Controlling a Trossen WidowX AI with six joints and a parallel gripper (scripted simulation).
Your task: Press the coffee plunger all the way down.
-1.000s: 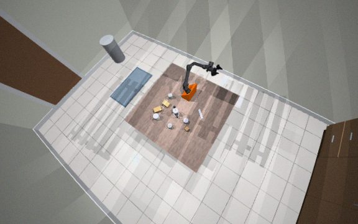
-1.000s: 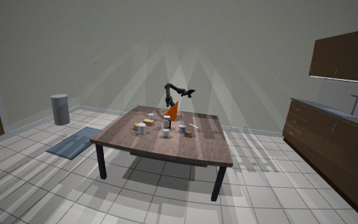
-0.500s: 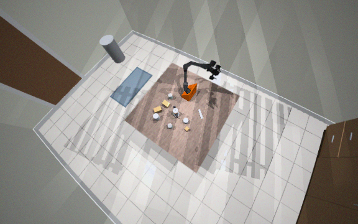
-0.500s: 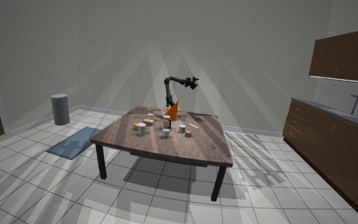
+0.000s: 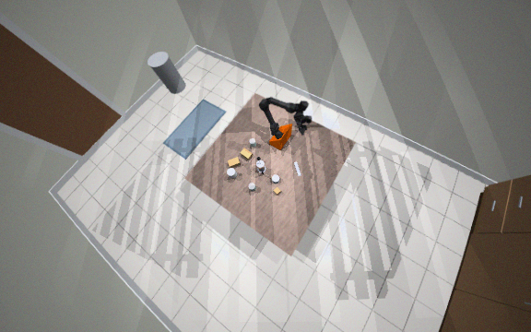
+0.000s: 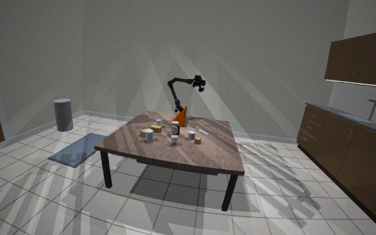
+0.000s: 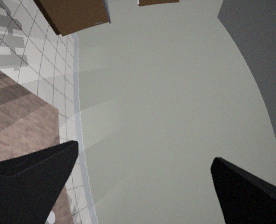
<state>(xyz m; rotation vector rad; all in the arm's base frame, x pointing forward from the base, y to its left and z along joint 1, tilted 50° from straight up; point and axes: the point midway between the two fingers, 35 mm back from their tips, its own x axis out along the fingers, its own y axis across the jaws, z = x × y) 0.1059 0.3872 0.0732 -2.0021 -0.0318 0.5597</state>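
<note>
The coffee press is 25 cm ahead of my gripper tip, 26 cm to the right of it and 41 cm below it.
</note>
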